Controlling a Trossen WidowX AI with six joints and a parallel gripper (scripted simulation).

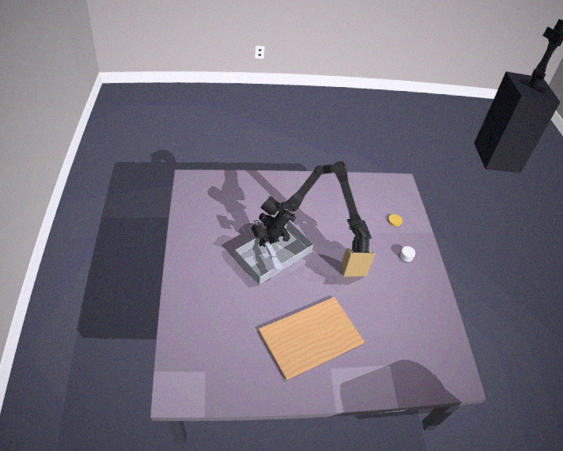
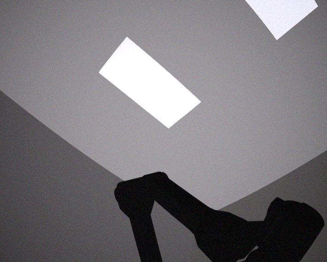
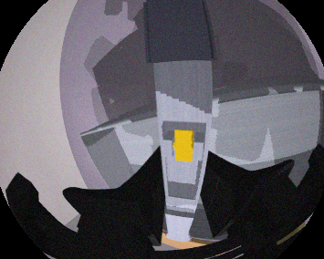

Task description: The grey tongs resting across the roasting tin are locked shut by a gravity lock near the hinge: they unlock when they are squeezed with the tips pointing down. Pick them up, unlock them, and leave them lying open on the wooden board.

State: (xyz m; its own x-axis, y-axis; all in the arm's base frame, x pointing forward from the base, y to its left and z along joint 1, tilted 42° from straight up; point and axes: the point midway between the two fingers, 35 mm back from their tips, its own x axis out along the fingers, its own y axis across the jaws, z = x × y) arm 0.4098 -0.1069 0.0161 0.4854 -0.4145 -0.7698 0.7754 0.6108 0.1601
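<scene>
Right now my gripper tip is 60 mm past the grey roasting tin, 20 mm to the right of it and 10 mm above it. Also, from my gripper tip: white cylinder (690 mm behind, 10 mm to the right, 20 mm below); then wooden board (220 mm behind, 430 mm to the left, 30 mm below); then yellow lock piece (10 mm behind, 30 mm to the right, 30 mm above).
</scene>
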